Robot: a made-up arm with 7 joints.
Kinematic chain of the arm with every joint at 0, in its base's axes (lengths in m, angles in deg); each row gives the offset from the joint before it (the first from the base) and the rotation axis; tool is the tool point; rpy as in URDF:
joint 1: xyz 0 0 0.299 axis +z
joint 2: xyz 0 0 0 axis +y
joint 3: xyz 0 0 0.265 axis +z
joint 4: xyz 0.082 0 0 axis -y
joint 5: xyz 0.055 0 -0.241 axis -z
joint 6: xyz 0 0 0 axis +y
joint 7: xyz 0.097 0 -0.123 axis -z
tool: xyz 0 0 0 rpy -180 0 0
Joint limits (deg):
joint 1: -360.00..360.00
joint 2: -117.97..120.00
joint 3: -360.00..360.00
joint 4: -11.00..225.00
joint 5: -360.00..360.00
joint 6: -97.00..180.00
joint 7: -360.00..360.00
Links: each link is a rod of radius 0.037 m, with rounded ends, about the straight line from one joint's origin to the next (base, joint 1, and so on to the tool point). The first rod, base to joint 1, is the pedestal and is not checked.
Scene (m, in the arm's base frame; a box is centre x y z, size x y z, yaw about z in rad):
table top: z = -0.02
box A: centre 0.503 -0.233 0.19 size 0.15 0.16 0.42 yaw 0
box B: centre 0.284 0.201 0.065 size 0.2 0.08 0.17 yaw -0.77
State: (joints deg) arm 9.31 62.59 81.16 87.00 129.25 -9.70 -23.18
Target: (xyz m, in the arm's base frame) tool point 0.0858 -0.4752 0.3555
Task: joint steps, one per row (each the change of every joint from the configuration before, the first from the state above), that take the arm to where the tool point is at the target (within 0.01 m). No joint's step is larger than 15 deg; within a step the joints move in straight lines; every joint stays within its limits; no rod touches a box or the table.
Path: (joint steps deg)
1: -8.51 -4.91 -10.84 10.80 10.59 -14.55 -7.81
2: -8.51 -4.92 -10.85 10.80 10.60 -14.55 -7.82
3: -8.50 -4.91 -10.84 10.80 10.59 -14.55 -7.81
4: -8.51 -4.91 -10.84 10.80 10.59 -14.55 -7.82
5: -8.51 -4.92 -10.85 10.80 10.59 -14.55 -7.81
6: -8.51 -4.91 -10.84 10.80 10.60 -14.55 -7.82
7: -5.25 -0.69 -0.72 -9.43 -12.85 10.65 7.82
8: -5.26 -0.68 -0.72 -9.43 -12.84 10.66 7.81
9: -5.25 -0.68 -0.71 -9.43 -12.84 10.65 7.82
10: -5.26 -0.69 -0.72 -9.43 -12.84 10.65 7.81
11: -5.25 -0.68 -0.72 -9.43 -12.84 10.65 7.82
12: -5.26 -0.69 -0.71 -9.43 -12.84 10.66 7.81

